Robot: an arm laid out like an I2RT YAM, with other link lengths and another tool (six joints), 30 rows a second.
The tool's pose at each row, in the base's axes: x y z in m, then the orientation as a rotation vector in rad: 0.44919 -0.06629 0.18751 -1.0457 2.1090 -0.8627; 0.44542 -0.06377 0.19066 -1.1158 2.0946 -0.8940; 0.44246 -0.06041 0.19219 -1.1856 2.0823 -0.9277; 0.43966 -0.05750 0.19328 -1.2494 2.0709 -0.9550; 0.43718 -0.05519 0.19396 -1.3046 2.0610 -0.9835; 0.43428 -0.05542 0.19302 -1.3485 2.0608 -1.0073; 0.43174 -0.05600 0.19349 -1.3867 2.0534 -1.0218; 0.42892 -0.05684 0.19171 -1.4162 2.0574 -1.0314; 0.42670 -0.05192 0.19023 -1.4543 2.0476 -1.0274; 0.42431 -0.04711 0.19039 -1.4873 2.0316 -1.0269; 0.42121 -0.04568 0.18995 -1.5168 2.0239 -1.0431; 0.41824 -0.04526 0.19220 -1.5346 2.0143 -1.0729; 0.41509 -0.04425 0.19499 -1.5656 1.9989 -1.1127; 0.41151 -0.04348 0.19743 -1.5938 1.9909 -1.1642; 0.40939 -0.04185 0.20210 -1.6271 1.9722 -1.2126; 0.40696 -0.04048 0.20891 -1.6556 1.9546 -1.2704
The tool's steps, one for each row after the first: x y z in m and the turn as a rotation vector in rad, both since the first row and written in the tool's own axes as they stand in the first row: -0.00101 0.00038 -0.00541 -0.0033 0.0073 -0.0614; -0.00274 0.00206 -0.00949 -0.0072 0.0191 -0.1231; -0.00406 0.00380 -0.01306 -0.0131 0.0292 -0.1781; -0.00494 0.00543 -0.01597 -0.0163 0.0416 -0.2270; -0.00310 0.00729 -0.01755 -0.0226 0.0585 -0.2652; -0.00148 0.00775 -0.01959 -0.0275 0.0649 -0.2972; 0.00104 0.00993 -0.02045 -0.0370 0.0764 -0.3201; -0.00164 0.01435 -0.02261 -0.0494 0.0717 -0.3465; -0.00453 0.01752 -0.02584 -0.0553 0.0640 -0.3714; -0.00410 0.01987 -0.02832 -0.0563 0.0714 -0.3978; -0.00353 0.01961 -0.03202 -0.0458 0.0834 -0.4203; -0.00349 0.01929 -0.03633 -0.0339 0.0992 -0.4558; -0.00296 0.01932 -0.04070 -0.0199 0.1271 -0.4916; -0.00441 0.01740 -0.04552 -0.0049 0.1473 -0.5316; -0.00599 0.01385 -0.05177 0.0147 0.1737 -0.5708
